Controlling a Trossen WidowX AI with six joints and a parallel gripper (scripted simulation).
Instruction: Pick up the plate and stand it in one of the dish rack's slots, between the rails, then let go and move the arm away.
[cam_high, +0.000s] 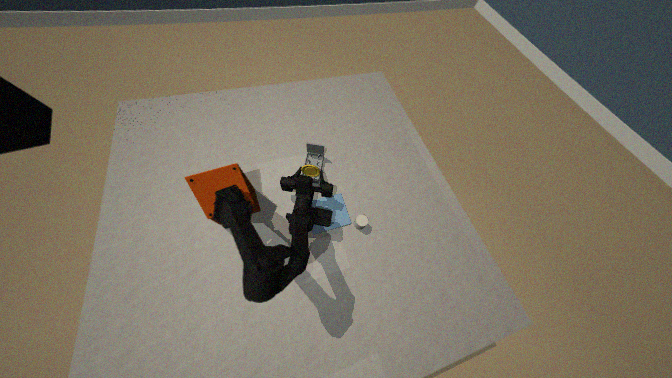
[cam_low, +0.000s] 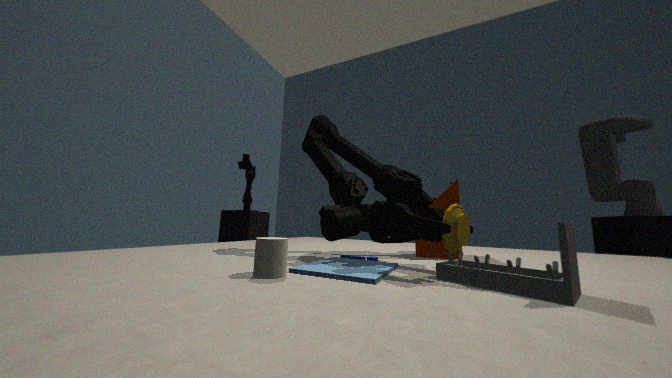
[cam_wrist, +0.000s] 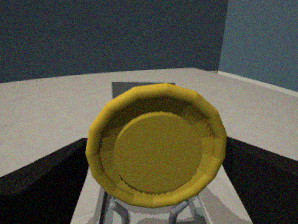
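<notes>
Now: the grey dish rack 20 mm ahead of my gripper tip, 40 mm to the left of it and 50 mm below it. Round my gripper tip: light blue mat 170 mm to the right, 70 mm below; then blue spoon 110 mm behind, 170 mm to the right, 70 mm below; then yellow plate 10 mm to the right.
</notes>
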